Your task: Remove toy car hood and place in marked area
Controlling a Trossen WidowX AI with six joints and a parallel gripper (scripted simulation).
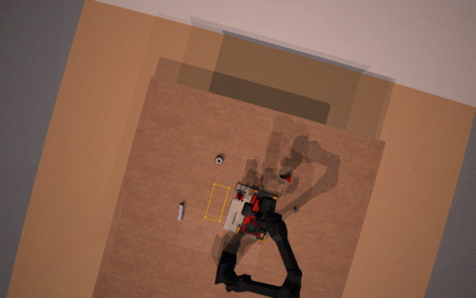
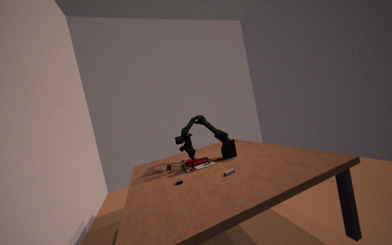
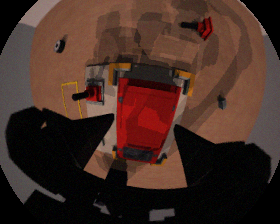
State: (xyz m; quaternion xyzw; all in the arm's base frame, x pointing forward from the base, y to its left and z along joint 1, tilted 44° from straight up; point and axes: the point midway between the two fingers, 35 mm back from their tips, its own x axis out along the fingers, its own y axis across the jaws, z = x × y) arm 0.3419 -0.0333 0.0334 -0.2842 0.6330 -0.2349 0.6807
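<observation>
Now: the red hood 1 cm below my gripper tip. Also, from my gripper tip: white bar: 18 cm behind, 37 cm to the left, 4 cm below; then round wheel: 15 cm ahead, 29 cm to the left, 5 cm below.
</observation>
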